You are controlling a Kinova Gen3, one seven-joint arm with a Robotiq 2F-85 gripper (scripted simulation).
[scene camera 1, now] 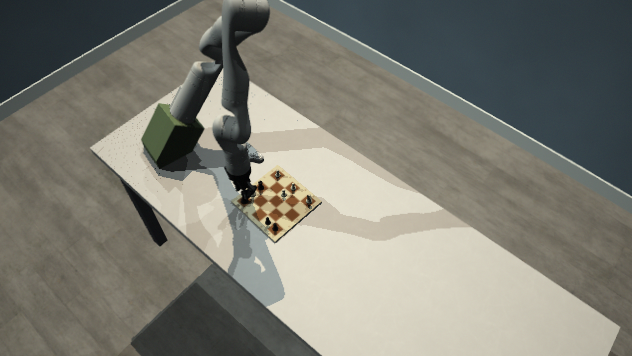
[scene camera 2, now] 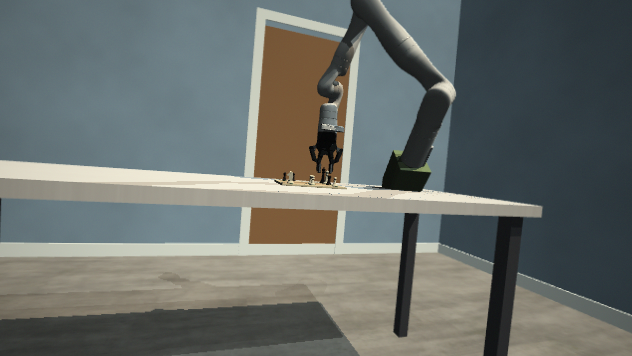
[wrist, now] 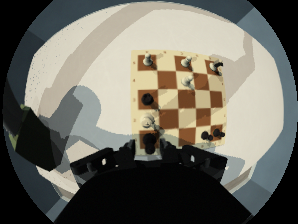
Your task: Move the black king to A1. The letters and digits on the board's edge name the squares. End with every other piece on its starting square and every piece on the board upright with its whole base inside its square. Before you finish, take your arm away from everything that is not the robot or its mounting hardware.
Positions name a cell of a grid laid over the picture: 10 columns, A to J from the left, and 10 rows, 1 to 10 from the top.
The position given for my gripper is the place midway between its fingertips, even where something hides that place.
I see my gripper (scene camera 2: F5) and a chessboard (scene camera 1: E6).
The chessboard shows as well in the wrist view (wrist: G6). My gripper is seen too in the wrist view (wrist: E7).
